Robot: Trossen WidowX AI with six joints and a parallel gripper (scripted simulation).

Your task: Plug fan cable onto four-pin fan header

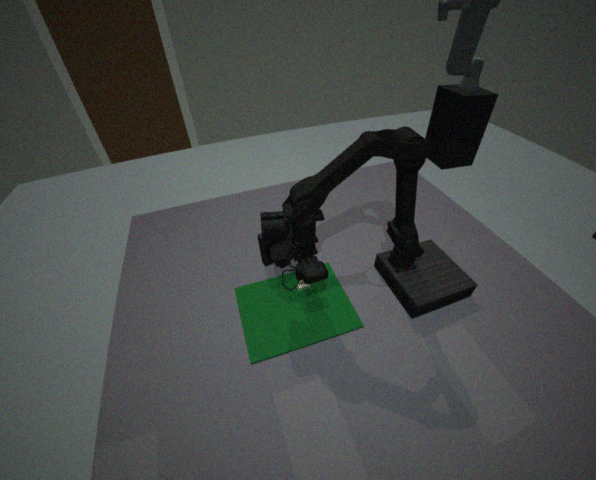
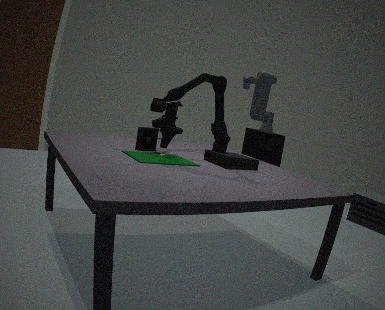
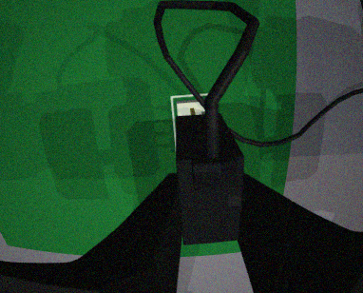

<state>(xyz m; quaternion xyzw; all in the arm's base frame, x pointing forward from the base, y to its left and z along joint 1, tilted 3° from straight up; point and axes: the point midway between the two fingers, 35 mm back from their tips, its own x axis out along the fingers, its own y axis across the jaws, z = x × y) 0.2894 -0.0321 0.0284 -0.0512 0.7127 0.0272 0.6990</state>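
Right now my gripper tip is 60 mm above the white four-pin header. Round my gripper tip: green board 70 mm below, 60 mm to the left, 40 mm ahead; then black fan 130 mm to the right, 50 mm ahead.
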